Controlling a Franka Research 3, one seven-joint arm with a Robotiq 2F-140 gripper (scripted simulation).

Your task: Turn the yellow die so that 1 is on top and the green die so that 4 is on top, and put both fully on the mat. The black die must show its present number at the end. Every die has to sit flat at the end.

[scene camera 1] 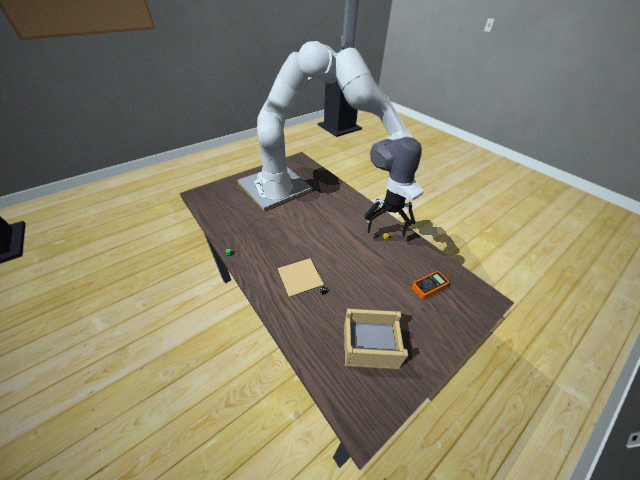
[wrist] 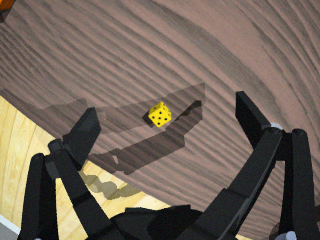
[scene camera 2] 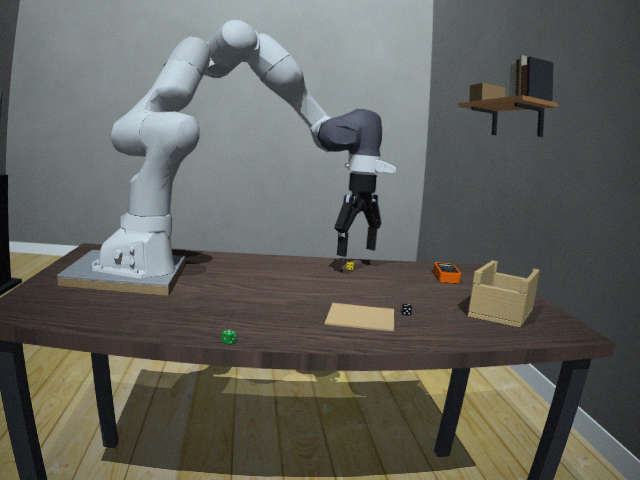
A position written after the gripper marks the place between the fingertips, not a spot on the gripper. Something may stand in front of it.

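From scene camera 2 the view takes in a wooden box (scene camera 2: 498,304), a tan mat (scene camera 2: 345,315) and the gripper (scene camera 2: 356,252). Scene camera 1 shows the gripper (scene camera 1: 385,232) too, with the mat (scene camera 1: 302,276) and the box (scene camera 1: 374,339). The gripper (wrist: 165,111) appears in the wrist view as well; the mat is out of frame in the wrist view, and the box is out of frame in the wrist view too.
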